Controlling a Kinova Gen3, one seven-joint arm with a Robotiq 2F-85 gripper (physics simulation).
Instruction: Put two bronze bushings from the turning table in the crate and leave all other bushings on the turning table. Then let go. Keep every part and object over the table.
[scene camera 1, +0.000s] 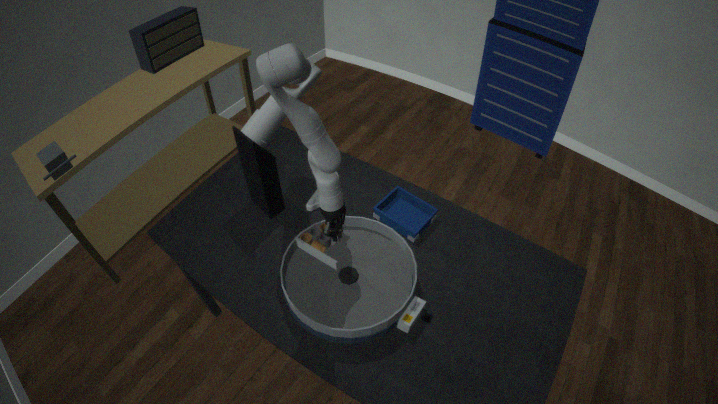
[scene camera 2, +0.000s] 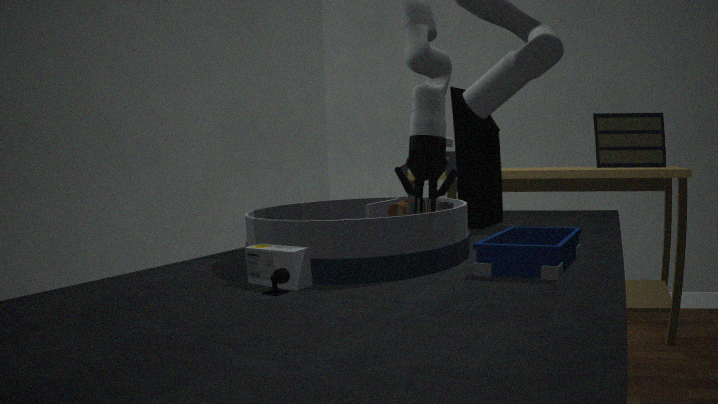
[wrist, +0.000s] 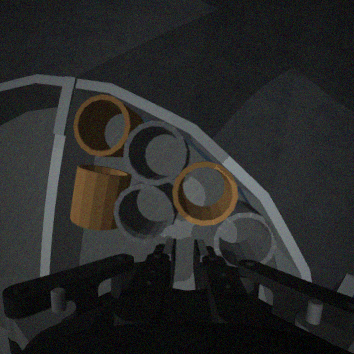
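Pixels of known places: gripper, fingertip midpoint: (scene camera 1: 337, 239) (wrist: 184, 250); arm's base, link origin: (scene camera 1: 252, 140) (scene camera 2: 474, 105).
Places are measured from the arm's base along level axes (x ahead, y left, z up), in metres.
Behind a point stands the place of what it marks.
Three bronze bushings stand or lie on the turning table (scene camera 1: 416, 273) {x 0.639, y 0.075, z -0.227 m} (scene camera 2: 351, 238) {x 0.637, y 0.079, z -0.254 m}: one upright (wrist: 87, 122) {x 0.285, y -0.064, z -0.244 m} at the far corner, one on its side (wrist: 100, 200) {x 0.330, y -0.033, z -0.234 m} (scene camera 1: 318, 245) {x 0.337, y -0.042, z -0.233 m} by the divider, one upright (wrist: 207, 216) {x 0.315, y 0.035, z -0.239 m} by the outer wall. Grey bushings (wrist: 140, 152) {x 0.293, y -0.025, z -0.258 m} (wrist: 131, 212) {x 0.337, y -0.016, z -0.255 m} (wrist: 252, 249) {x 0.329, y 0.074, z -0.250 m} stand among them. My gripper (scene camera 1: 335, 237) {x 0.352, y 0.031, z -0.259 m} (scene camera 2: 425, 207) {x 0.352, y 0.031, z -0.259 m} (wrist: 184, 250) {x 0.352, y 0.031, z -0.259 m} is open by a narrow gap and empty. It points down inside the rim, close beside the bronze bushing at the outer wall; fingertip depth is unclear. The blue crate (scene camera 1: 405, 213) {x 0.427, y 0.312, z -0.318 m} (scene camera 2: 524, 258) {x 0.525, y 0.314, z -0.293 m} shows no bushing inside in scene view 1.
A white divider (scene camera 1: 316, 252) {x 0.352, y -0.066, z -0.232 m} (wrist: 52, 200) {x 0.340, y -0.062, z -0.227 m} closes off the bushings' section. The turning table's raised wall stands between the bushings and the crate. A white box with a yellow label (scene camera 1: 411, 315) {x 0.708, y -0.032, z -0.265 m} (scene camera 2: 278, 266) {x 0.719, y 0.005, z -0.289 m} and a black knob (scene camera 1: 426, 316) {x 0.739, y 0.015, z -0.311 m} (scene camera 2: 280, 275) {x 0.731, y 0.021, z -0.299 m} stand beside the turning table.
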